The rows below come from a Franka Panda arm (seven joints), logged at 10 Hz.
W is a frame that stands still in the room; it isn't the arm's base.
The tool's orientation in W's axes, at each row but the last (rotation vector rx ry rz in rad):
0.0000, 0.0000, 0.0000
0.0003, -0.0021, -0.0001
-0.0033, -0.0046, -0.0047
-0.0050, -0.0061, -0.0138
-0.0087, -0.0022, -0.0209
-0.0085, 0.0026, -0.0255
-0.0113, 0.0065, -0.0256
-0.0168, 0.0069, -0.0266
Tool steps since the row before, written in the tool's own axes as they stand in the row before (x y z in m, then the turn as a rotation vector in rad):
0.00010, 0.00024, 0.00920, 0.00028, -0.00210, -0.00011
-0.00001, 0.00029, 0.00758, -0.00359, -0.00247, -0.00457
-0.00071, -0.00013, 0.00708, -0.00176, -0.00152, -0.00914
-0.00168, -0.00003, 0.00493, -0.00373, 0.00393, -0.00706
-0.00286, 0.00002, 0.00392, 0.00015, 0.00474, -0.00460
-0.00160, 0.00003, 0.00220, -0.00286, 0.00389, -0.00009
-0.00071, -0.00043, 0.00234, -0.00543, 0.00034, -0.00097
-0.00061, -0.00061, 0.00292, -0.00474, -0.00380, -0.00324
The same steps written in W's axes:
0.00010, 0.00024, 0.00920, 0.00028, -0.00210, -0.00011
-0.00003, 0.00029, 0.00758, -0.00358, -0.00247, -0.00458
-0.00074, -0.00010, 0.00708, -0.00173, -0.00154, -0.00914
-0.00171, 0.00002, 0.00492, -0.00363, 0.00395, -0.00710
-0.00287, 0.00011, 0.00391, 0.00026, 0.00470, -0.00464
-0.00159, 0.00009, 0.00220, -0.00276, 0.00396, -0.00012
-0.00071, -0.00039, 0.00235, -0.00543, 0.00047, -0.00094
-0.00061, -0.00054, 0.00293, -0.00486, -0.00373, -0.00314

